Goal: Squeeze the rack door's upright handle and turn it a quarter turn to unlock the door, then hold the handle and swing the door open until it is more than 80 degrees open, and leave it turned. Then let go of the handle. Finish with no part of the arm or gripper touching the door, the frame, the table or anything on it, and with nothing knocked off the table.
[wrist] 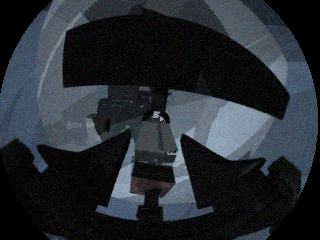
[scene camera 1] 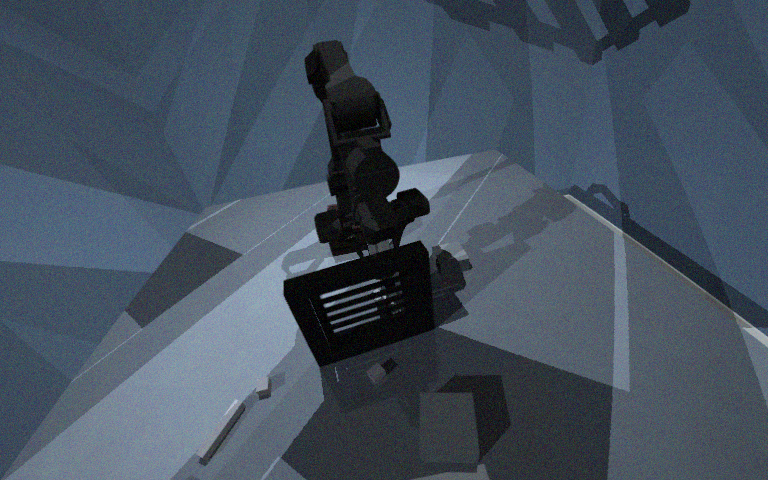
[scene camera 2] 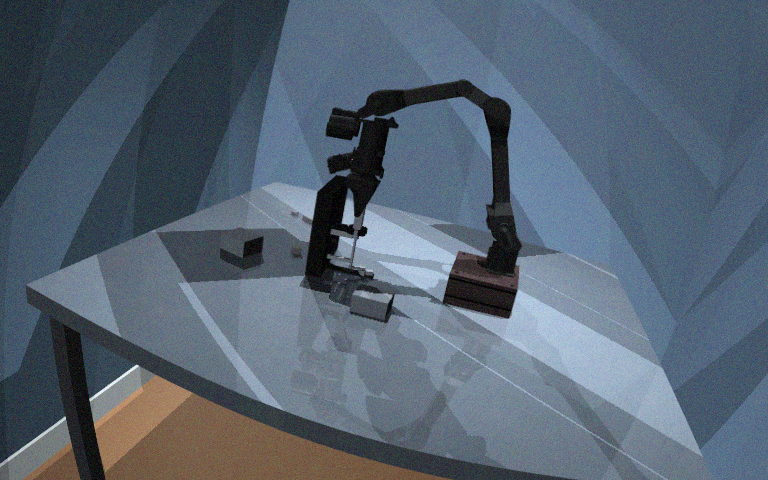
Note:
My gripper (scene camera 1: 379,254) is open and holds nothing. Also in view: a black rack frame (scene camera 1: 414,257).
My gripper also shows in the wrist view (wrist: 156,135) and in scene camera 2 (scene camera 2: 358,213). The black rack frame shows as well in the wrist view (wrist: 157,51) and in scene camera 2 (scene camera 2: 326,196).

